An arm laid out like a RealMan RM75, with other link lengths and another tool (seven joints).
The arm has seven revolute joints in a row. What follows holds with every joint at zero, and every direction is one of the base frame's.
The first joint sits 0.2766 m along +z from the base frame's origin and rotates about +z.
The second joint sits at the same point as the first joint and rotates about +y.
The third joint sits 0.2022 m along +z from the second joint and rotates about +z.
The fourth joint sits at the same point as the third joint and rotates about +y.
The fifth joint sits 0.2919 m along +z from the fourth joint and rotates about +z.
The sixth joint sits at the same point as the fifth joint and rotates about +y.
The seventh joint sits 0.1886 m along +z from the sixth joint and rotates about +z.
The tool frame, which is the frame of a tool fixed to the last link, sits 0.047 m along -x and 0.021 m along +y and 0.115 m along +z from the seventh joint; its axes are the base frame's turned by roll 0, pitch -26.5 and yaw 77.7 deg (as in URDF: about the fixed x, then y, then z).
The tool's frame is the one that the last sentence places.
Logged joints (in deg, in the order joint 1, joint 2, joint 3, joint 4, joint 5, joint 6, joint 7), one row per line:
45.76, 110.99, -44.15, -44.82, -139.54, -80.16, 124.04
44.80, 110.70, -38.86, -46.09, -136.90, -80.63, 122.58
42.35, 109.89, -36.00, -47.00, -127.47, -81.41, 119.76
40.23, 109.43, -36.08, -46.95, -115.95, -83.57, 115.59
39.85, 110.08, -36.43, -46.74, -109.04, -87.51, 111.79
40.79, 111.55, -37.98, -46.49, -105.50, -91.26, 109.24
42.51, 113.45, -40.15, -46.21, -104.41, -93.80, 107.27
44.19, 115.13, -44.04, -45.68, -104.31, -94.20, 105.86
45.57, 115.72, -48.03, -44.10, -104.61, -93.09, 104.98
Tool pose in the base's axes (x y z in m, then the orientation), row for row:
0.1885, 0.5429, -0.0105, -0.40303, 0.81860, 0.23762, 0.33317
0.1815, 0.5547, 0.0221, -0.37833, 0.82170, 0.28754, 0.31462
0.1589, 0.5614, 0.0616, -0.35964, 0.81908, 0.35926, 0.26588
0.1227, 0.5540, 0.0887, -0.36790, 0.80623, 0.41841, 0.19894
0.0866, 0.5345, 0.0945, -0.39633, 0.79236, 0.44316, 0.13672
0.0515, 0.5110, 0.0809, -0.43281, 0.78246, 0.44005, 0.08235
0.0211, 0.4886, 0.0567, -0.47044, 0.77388, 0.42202, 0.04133
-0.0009, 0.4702, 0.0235, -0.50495, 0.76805, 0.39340, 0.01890
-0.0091, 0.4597, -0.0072, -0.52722, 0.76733, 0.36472, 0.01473
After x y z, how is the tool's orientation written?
As a quaternion, x y z w.
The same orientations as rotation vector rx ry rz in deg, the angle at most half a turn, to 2 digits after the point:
-60.30, 122.48, 35.55
-57.13, 124.07, 43.42
-55.65, 126.74, 55.59
-58.96, 129.20, 67.05
-65.73, 131.41, 73.49
-74.07, 133.91, 75.31
-82.52, 135.75, 74.03
-89.81, 136.61, 69.97
-94.02, 136.84, 65.04

